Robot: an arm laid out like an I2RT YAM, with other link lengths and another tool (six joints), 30 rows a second.
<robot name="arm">
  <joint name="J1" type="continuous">
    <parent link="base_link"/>
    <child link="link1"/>
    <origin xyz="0 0 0.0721" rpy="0 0 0"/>
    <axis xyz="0 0 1"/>
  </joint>
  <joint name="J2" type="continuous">
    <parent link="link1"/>
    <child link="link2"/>
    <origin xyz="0.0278 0.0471 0.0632" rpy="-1.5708 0 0"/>
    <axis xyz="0 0 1"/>
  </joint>
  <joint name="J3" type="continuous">
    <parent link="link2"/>
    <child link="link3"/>
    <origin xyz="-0.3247 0 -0.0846" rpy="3.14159 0 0"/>
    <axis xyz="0 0 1"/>
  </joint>
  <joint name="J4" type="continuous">
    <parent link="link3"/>
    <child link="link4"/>
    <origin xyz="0.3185 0.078 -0.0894" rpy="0 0 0"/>
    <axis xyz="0 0 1"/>
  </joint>
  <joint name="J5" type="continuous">
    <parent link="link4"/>
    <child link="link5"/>
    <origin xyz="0.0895 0.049 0.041" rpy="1.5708 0 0"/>
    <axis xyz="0 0 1"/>
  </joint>
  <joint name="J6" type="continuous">
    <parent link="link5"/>
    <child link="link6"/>
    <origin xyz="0.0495 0 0.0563" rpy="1.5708 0 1.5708"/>
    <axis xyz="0 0 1"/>
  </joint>
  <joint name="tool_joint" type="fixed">
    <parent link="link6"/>
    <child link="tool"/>
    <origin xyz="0.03 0.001 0.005" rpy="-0.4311 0 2.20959"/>
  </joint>
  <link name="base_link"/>
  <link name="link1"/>
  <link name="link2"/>
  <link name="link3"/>
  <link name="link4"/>
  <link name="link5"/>
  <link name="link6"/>
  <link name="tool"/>
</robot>
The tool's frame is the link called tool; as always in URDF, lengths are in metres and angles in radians. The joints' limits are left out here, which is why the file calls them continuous.
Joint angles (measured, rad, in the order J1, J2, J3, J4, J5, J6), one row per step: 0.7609, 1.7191, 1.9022, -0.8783, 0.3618, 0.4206; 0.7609, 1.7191, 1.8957, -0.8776, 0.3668, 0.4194; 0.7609, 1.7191, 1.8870, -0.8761, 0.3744, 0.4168; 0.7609, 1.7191, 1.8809, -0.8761, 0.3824, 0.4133; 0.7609, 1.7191, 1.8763, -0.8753, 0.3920, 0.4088; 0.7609, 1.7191, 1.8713, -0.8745, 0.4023, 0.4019; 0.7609, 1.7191, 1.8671, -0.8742, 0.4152, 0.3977; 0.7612, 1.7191, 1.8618, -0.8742, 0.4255, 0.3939; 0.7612, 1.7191, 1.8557, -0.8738, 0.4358, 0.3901; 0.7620, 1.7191, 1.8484, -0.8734, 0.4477, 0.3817; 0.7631, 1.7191, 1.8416, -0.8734, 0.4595, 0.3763; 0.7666, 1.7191, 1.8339, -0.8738, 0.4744, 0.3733; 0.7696, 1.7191, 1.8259, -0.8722, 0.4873, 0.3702; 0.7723, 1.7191, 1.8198, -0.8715, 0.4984, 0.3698; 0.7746, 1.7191, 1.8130, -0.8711, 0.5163, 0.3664; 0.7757, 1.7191, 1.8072, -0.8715, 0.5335, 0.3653; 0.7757, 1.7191, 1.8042, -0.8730, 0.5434, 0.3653
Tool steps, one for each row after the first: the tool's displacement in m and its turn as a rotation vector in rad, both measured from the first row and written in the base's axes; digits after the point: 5 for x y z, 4 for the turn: 0.00025, -0.00007, -0.00228, -0.0072, 0.0017, -0.0031; 0.00063, -0.00018, -0.00523, -0.0178, 0.0029, -0.0073; 0.00085, -0.00048, -0.00727, -0.0284, 0.0030, -0.0113; 0.00111, -0.00084, -0.00859, -0.0390, 0.0005, -0.0158; 0.00141, -0.00123, -0.00998, -0.0521, -0.0026, -0.0195; 0.00161, -0.00181, -0.01108, -0.0642, -0.0064, -0.0266; 0.00169, -0.00215, -0.01271, -0.0758, -0.0079, -0.0317; 0.00189, -0.00256, -0.01461, -0.0877, -0.0092, -0.0371; 0.00194, -0.00274, -0.01681, -0.1047, -0.0112, -0.0399; 0.00180, -0.00286, -0.01892, -0.1194, -0.0126, -0.0442; 0.00088, -0.00230, -0.02134, -0.1348, -0.0142, -0.0497; 0.00023, -0.00168, -0.02379, -0.1480, -0.0162, -0.0542; -0.00047, -0.00118, -0.02569, -0.1576, -0.0176, -0.0592; -0.00105, -0.00117, -0.02756, -0.1737, -0.0219, -0.0679; -0.00140, -0.00162, -0.02917, -0.1875, -0.0256, -0.0785; -0.00153, -0.00220, -0.03006, -0.1957, -0.0269, -0.0855
